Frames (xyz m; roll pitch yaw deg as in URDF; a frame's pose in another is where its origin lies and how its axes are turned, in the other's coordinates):
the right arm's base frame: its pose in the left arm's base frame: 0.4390 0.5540 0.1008 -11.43 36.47 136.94
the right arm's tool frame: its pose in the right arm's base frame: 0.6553 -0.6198 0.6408 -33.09 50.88 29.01
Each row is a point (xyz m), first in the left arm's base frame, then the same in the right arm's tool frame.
Working: the left arm's base frame: its pose in the right arm's tool frame: 0.5304 1.4129 0.5373 -71.64 69.59 101.15

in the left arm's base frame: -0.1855 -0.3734 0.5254
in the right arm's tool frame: 0.0748 1.7538 0.8924
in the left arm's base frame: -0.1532 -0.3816 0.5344
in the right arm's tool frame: 0.0649 1.7735 0.8659
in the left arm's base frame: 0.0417 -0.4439 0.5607
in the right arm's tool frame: 0.0343 1.9011 0.7067
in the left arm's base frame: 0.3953 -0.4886 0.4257
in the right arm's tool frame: 0.1500 2.0495 0.3753
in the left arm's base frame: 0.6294 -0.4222 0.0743
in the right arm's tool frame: 0.4724 2.0303 0.0953
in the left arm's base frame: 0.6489 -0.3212 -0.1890
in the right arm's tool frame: 0.7174 1.9147 0.0147
